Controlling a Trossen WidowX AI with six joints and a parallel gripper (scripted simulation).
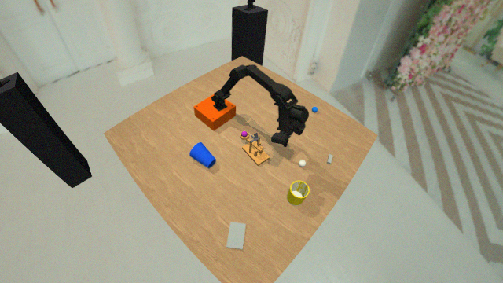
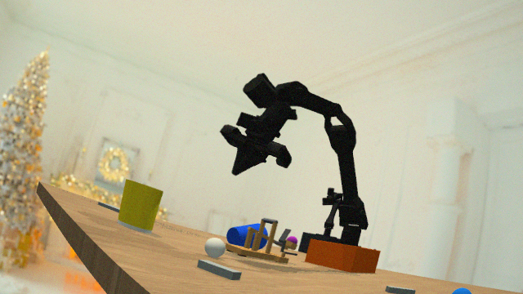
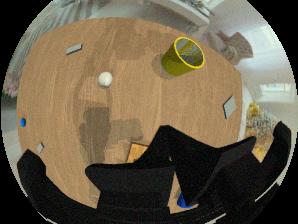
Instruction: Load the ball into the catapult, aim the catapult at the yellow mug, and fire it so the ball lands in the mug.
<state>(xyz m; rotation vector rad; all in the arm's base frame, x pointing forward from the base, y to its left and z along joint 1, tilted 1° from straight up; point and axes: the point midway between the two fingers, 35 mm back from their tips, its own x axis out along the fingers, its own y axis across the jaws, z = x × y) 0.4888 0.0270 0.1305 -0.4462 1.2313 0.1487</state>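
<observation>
Now: gripper tip 25 cm past the purple ball, 3 cm to the left of it and 12 cm above it. Also, from my gripper tip: yellow mug: 18 cm ahead, 6 cm to the right, 15 cm below; then wooden catapult: 19 cm behind, 2 cm to the right, 13 cm below; then white ball: 7 cm ahead, 11 cm to the left, 16 cm below.
</observation>
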